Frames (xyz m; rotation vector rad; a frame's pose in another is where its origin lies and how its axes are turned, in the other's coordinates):
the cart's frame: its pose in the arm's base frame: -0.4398 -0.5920 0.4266 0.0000 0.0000 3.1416
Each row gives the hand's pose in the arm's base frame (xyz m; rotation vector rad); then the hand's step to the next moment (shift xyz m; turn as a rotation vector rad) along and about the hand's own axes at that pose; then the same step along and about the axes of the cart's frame.
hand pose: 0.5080 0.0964 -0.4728 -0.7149 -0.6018 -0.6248
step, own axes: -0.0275 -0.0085 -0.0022 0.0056 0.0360 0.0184
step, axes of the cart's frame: 0.0235 -0.0018 -0.0167 -0.0235 -0.0334 0.0004
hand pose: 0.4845 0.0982 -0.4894 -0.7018 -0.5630 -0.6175
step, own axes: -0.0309 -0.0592 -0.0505 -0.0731 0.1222 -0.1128
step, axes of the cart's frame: 0.0482 0.0626 -0.0277 -0.0627 -0.0154 -0.1698
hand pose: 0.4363 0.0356 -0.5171 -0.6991 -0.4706 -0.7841
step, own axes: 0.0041 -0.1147 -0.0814 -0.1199 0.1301 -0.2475
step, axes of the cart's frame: 0.0752 0.1186 -0.0083 -0.0567 0.0553 -0.2937
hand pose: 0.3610 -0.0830 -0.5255 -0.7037 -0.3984 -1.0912
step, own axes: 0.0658 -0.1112 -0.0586 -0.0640 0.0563 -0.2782
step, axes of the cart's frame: 0.0753 0.1154 0.0339 -0.0123 0.1343 -0.2578
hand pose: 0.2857 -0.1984 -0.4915 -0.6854 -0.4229 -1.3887
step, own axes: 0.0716 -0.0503 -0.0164 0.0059 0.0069 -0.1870
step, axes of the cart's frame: 0.0403 0.0663 0.0437 0.0145 0.1280 -0.1358
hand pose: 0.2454 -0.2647 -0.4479 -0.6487 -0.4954 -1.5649
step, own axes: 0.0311 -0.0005 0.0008 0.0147 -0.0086 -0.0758
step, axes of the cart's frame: 0.0014 0.0227 0.0213 0.0176 0.0600 -0.0461
